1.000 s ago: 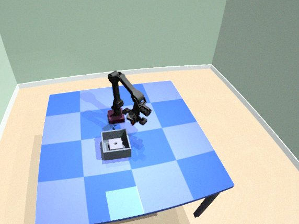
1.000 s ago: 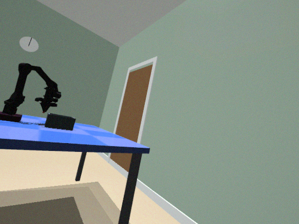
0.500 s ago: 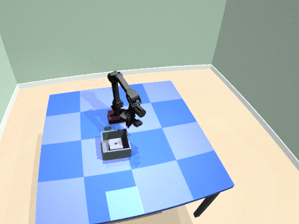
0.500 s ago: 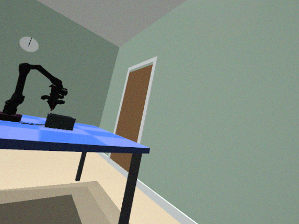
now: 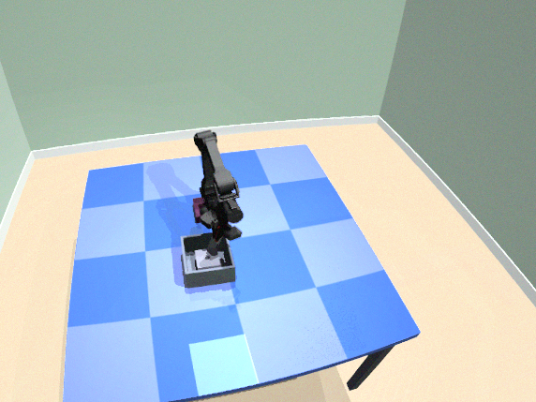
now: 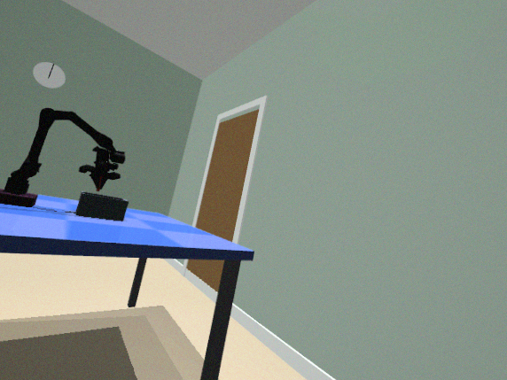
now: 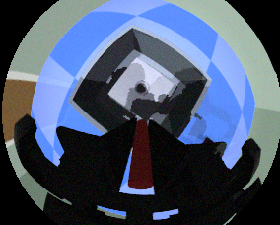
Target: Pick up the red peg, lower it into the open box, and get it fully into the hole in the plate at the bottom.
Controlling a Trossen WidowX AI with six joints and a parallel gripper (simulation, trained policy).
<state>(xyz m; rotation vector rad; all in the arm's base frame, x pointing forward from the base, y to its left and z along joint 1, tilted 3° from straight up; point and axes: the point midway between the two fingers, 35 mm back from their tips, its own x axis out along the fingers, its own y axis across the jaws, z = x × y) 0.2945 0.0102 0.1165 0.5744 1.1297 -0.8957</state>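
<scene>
Now: the red peg 30 mm above my gripper tip, 10 mm to the left of it and 10 mm behind it. From my gripper tip the other things lie so: light grey plate 80 mm below, 40 mm to the right, 30 mm ahead; then dark grey box 100 mm below, 40 mm to the right, 30 mm ahead.
</scene>
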